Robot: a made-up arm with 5 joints.
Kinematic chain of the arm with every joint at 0, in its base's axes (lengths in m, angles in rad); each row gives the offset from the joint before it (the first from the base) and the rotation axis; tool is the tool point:
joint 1: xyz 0 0 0.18 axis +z
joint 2: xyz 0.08 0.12 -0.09 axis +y
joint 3: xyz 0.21 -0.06 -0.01 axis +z
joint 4: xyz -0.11 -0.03 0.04 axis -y
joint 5: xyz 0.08 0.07 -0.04 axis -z
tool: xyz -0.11 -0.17 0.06
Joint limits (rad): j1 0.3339..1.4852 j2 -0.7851..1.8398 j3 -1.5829..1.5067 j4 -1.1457..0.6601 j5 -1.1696..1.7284
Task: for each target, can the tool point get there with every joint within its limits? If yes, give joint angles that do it. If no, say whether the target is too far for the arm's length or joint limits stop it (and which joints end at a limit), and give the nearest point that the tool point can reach.
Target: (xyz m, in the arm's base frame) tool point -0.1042 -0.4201 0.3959
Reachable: no: joint limits stop it (at a limit: joint 1, joint 2, joint 3) | nearest point 0.1052 -0.0878 0.2537 | short by 0.418 m
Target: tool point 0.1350 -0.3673 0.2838
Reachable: no: joint limits stop it (at a limit: joint 1, joint 2, joint 3) | nearest point 0.1610 -0.1104 0.2402 | short by 0.262 m
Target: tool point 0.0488 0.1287 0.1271
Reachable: yes | joints 1.3610 -0.0024 -0.5409 -0.9338 -0.2012
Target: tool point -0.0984 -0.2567 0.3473
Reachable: no: joint limits stop it (at a limit: joint 1, joint 2) | nearest point 0.0793 -0.0697 0.2482 | short by 0.276 m
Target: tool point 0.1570 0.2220 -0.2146
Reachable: yes | joints 0.9418 0.8190 1.2636 -0.9195 -0.8664
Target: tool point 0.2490 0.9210 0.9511
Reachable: no: too far | nearest point 0.1050 0.3884 0.3952 | short by 0.783 m
